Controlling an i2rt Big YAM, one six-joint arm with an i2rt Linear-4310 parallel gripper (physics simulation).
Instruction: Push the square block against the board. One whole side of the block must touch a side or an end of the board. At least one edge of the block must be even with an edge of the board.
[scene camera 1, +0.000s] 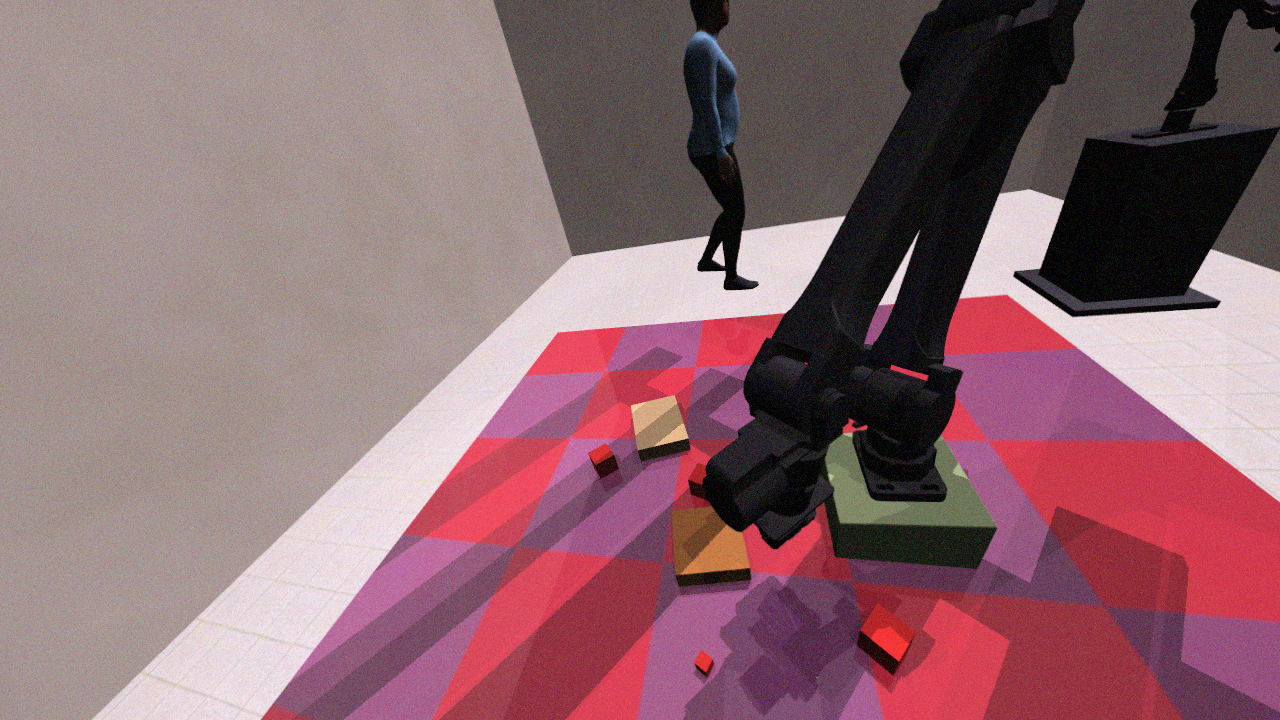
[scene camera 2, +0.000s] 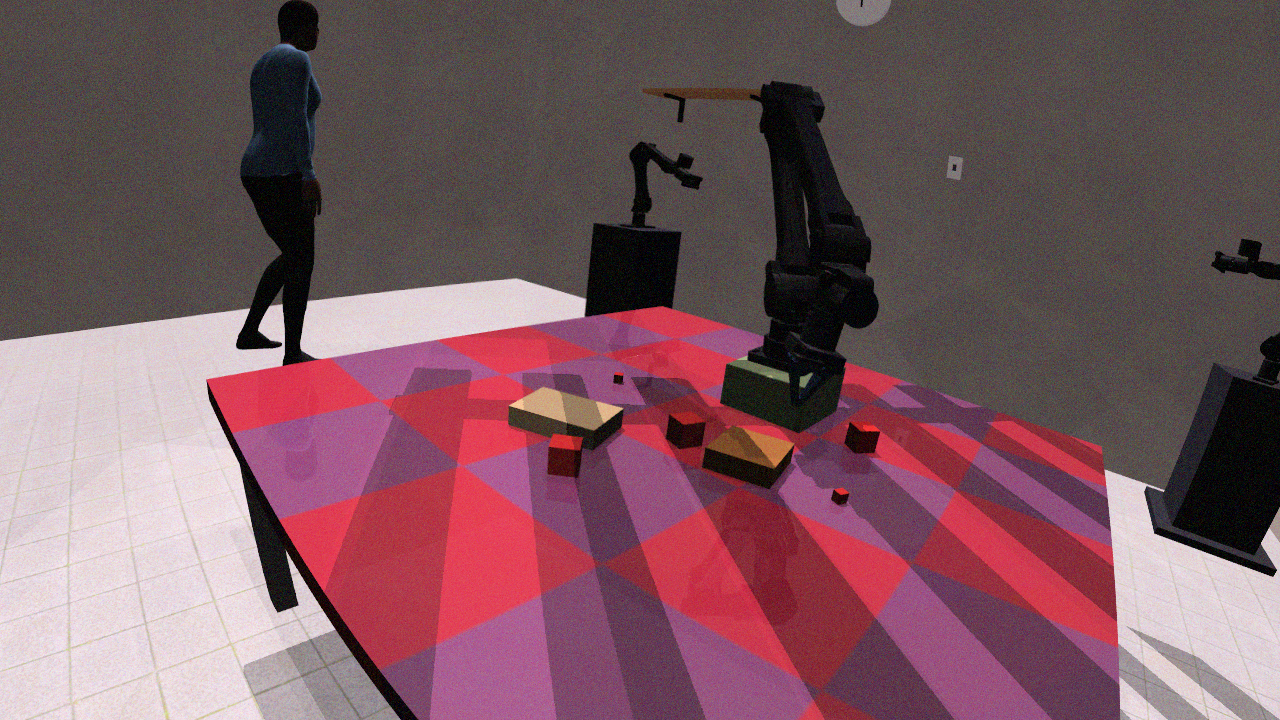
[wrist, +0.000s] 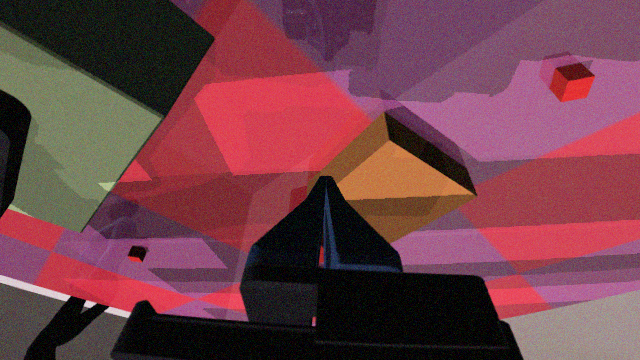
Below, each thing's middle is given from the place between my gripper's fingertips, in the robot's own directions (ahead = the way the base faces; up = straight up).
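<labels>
My hand is 9 cm short of the orange square block (scene camera 1: 706, 550), 1 cm to the left of it and 6 cm above it. Tan board (scene camera 2: 546, 411): 22 cm ahead of my hand, 26 cm to the right of it, 6 cm below it. Going by their middles, of the things named here the orange square block is the nearest to my hand.
</labels>
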